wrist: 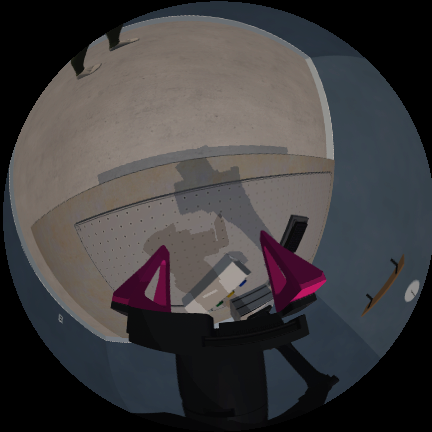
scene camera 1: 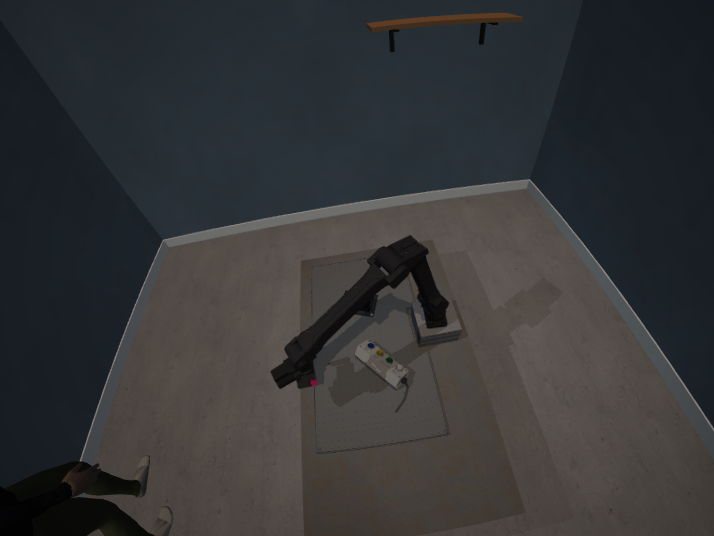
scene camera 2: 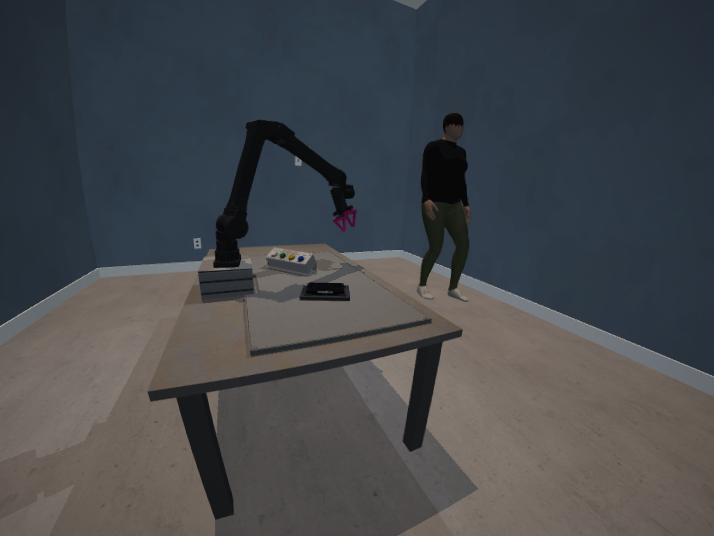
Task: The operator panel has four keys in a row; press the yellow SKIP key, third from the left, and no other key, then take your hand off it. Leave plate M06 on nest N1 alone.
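Places are measured from the arm's base along level axes (x ahead, y left, z up), in metres.
Pixels of known places: gripper, between the fingertips: (wrist: 211,242) (scene camera 2: 348,229); arm's base, origin of its link: (wrist: 257,314) (scene camera 1: 434,315) (scene camera 2: 228,262).
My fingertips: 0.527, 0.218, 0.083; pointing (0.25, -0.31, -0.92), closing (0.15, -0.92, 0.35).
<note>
Ahead of a thing's pixels: the offset from my fingertips to its middle, as dx, dy, dz. "*": to the spot under its first point. Level surfaces: height alone.
The white operator panel {-0.283, -0.049, -0.130} (scene camera 1: 378,365) (scene camera 2: 288,265) (wrist: 215,287) lies on the grey board. In the second scene view its row runs white {-0.352, -0.012, -0.108} (scene camera 2: 274,253), green {-0.317, -0.047, -0.108} (scene camera 2: 282,255), yellow {-0.281, -0.083, -0.108} (scene camera 2: 291,256), blue {-0.246, -0.118, -0.108} (scene camera 2: 300,259) from the left. The yellow key also shows in the first scene view (scene camera 1: 380,352) and the wrist view (wrist: 230,294). A black nest unit {-0.198, -0.372, -0.153} (scene camera 1: 366,306) (scene camera 2: 325,293) (wrist: 295,234) lies apart from the panel, partly behind the arm in the first scene view; plate and labels cannot be read. My gripper (scene camera 2: 348,227) (wrist: 211,242) is open and empty, high above the board's edge, apart from the panel.
The arm stands on a grey block (scene camera 1: 438,336) (scene camera 2: 226,280) beside the panel. The perforated board {dz -0.171} (scene camera 1: 374,435) (scene camera 2: 346,324) lies on the table (scene camera 2: 305,365). A cable {* -0.357, +0.094, -0.172} (scene camera 1: 403,398) leaves the panel's end. A person (scene camera 1: 109,484) (scene camera 2: 446,178) stands on the floor beyond the table's long side.
</note>
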